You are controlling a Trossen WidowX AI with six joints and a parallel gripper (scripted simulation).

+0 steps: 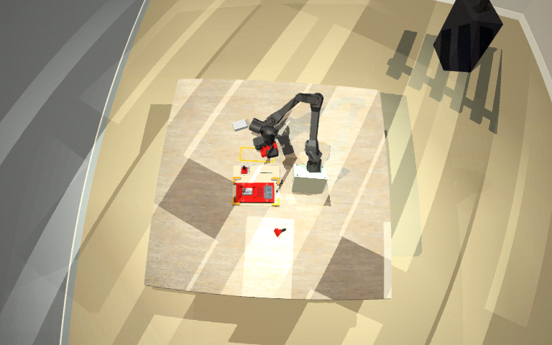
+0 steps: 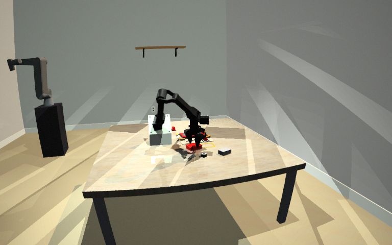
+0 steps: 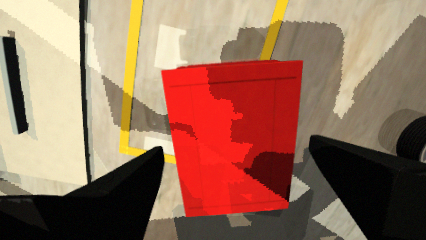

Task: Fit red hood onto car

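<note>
Now: gripper tip right at the red hood. From my gripper tip the other things lie so: small wheel: 1 cm ahead, 15 cm to the right, 1 cm below; engine block: 13 cm ahead, 26 cm to the left.
</note>
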